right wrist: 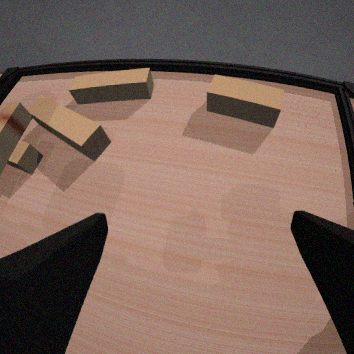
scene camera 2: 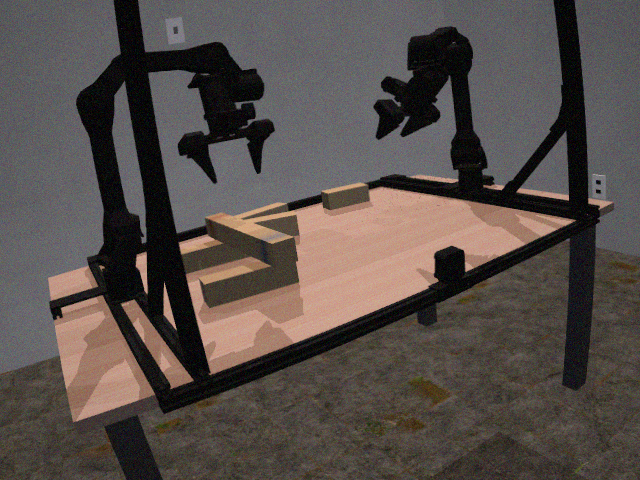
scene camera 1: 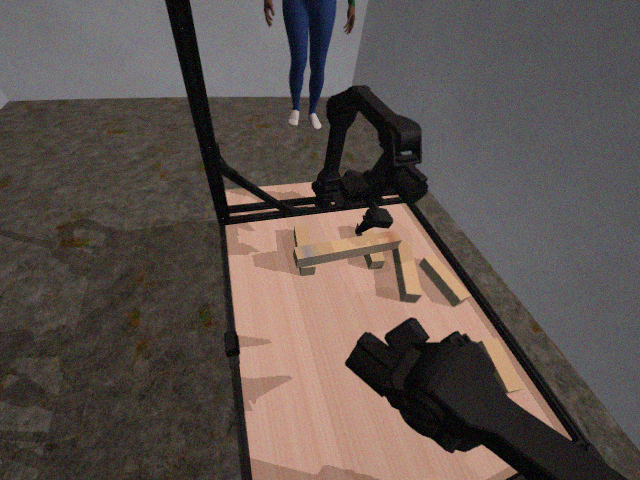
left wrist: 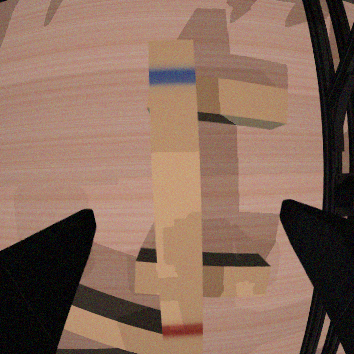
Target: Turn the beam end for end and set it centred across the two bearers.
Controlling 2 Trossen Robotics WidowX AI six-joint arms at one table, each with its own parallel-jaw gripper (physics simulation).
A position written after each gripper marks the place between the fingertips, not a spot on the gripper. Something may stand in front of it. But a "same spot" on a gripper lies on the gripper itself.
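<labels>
Scene camera 1 and scene camera 2 show the left gripper and the right gripper. On the left gripper, (scene camera 1: 364,226) and (scene camera 2: 261,149) are the same spot. On the right gripper, (scene camera 1: 399,338) and (scene camera 2: 393,107) are the same spot. The left gripper is visible in the left wrist view (189,214); the right gripper is out of frame in the left wrist view. The right gripper is visible in the right wrist view (201,222); the left gripper is out of frame in the right wrist view.
</labels>
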